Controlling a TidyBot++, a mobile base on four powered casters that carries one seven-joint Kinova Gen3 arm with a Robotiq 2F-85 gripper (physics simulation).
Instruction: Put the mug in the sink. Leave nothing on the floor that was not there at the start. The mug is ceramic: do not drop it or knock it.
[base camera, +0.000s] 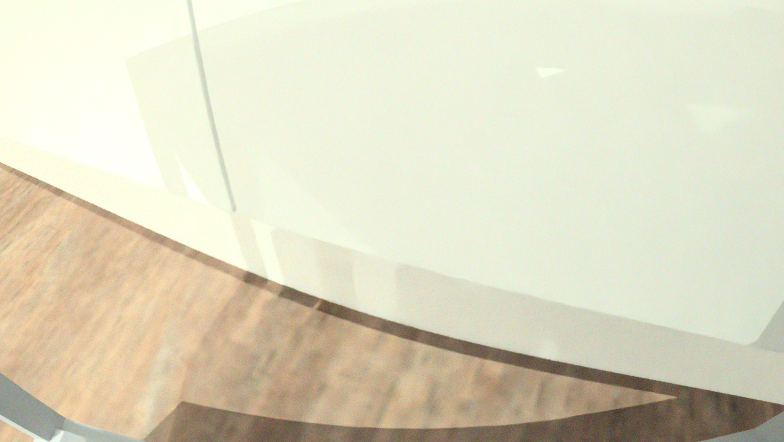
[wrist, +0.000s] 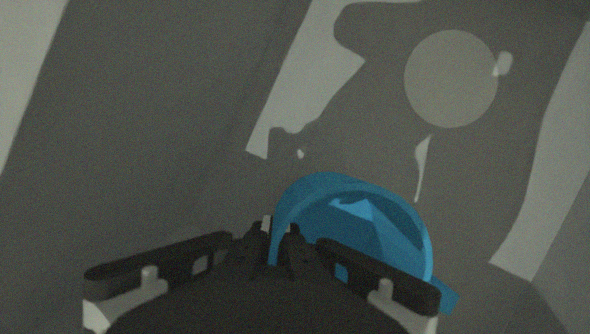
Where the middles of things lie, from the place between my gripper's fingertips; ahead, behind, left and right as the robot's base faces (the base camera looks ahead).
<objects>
Now: hand 6 cm to the left of the blue mug (wrist: 366, 217) and 1 cm below it.
</objects>
